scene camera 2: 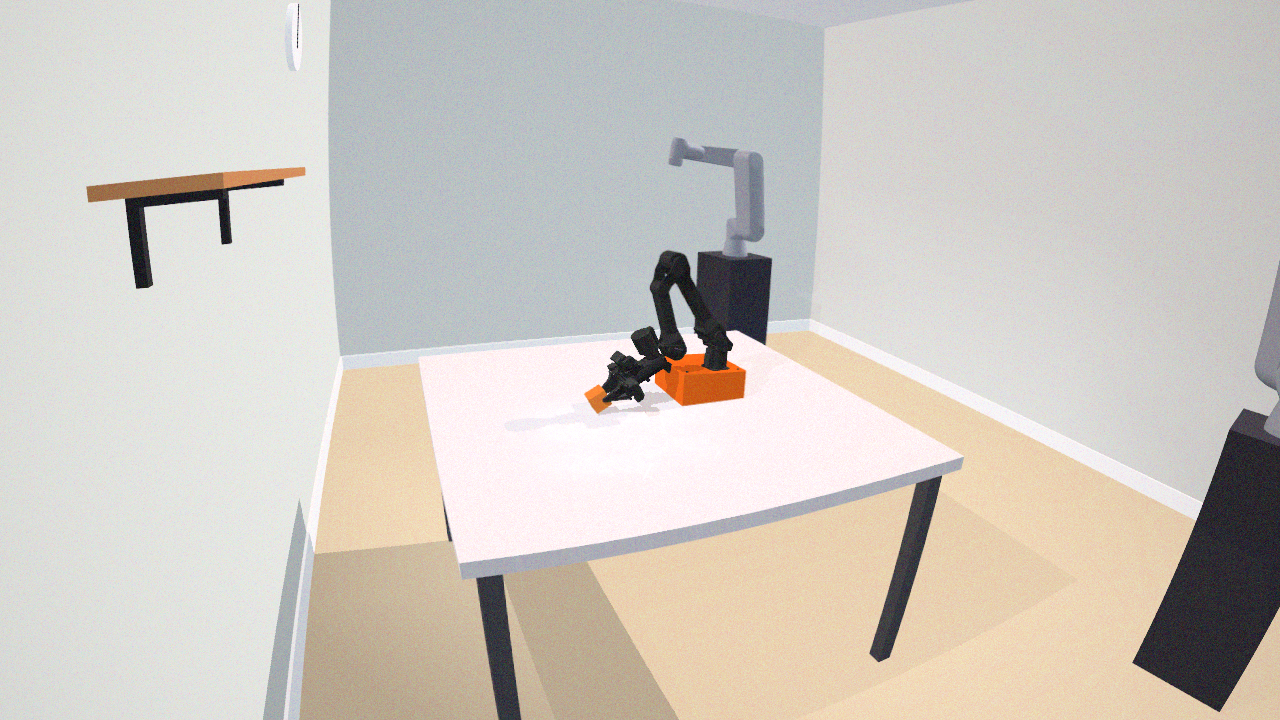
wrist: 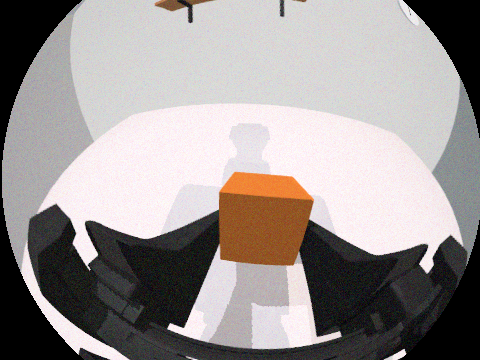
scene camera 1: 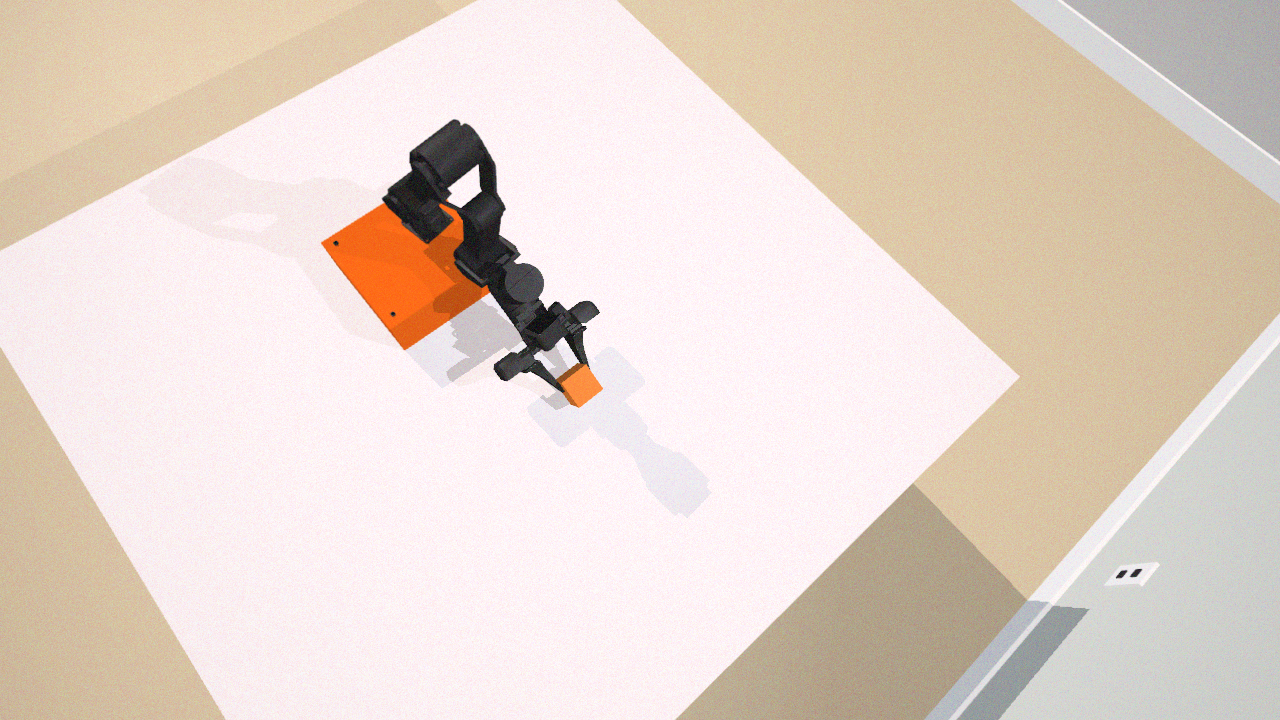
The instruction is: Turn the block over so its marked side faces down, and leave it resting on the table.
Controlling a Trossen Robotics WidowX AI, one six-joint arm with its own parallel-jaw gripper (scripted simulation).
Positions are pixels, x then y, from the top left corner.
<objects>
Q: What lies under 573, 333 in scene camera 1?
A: The gripper.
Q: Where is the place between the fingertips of the gripper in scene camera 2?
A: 599, 397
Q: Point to an orange block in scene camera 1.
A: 580, 385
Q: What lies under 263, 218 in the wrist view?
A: An orange block.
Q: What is the gripper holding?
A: An orange block.
</objects>
